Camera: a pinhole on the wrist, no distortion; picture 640 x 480 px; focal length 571.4 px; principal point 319.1 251.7 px. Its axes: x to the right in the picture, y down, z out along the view. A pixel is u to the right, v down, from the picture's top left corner.
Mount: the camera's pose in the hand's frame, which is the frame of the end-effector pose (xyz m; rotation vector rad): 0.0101 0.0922 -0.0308 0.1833 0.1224 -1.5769
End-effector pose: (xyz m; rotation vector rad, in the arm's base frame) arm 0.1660 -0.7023 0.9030 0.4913 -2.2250 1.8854
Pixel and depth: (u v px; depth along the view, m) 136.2 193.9 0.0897
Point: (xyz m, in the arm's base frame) 0.1350 -0.7488 0.7961
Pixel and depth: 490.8 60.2 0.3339
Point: 0.3183 -0.9647 0.8778
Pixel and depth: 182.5 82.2 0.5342
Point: 0.3167 -1.1662 0.6462
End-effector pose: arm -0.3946 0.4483 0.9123 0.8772 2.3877 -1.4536
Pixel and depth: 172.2 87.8 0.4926
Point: -0.2600 0.0266 0.6594
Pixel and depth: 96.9 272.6 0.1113
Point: -0.3469 0.4152 0.7816
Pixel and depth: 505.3 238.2 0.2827
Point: -0.4466 0.2305 0.8429
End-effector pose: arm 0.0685 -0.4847 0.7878 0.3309 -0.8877 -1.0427
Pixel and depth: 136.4 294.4 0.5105
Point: -0.2184 -0.3539 1.2093
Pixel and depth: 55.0 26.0 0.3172
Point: -0.0838 -0.2408 1.0263
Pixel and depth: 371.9 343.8 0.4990
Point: -0.2949 -0.4977 1.0707
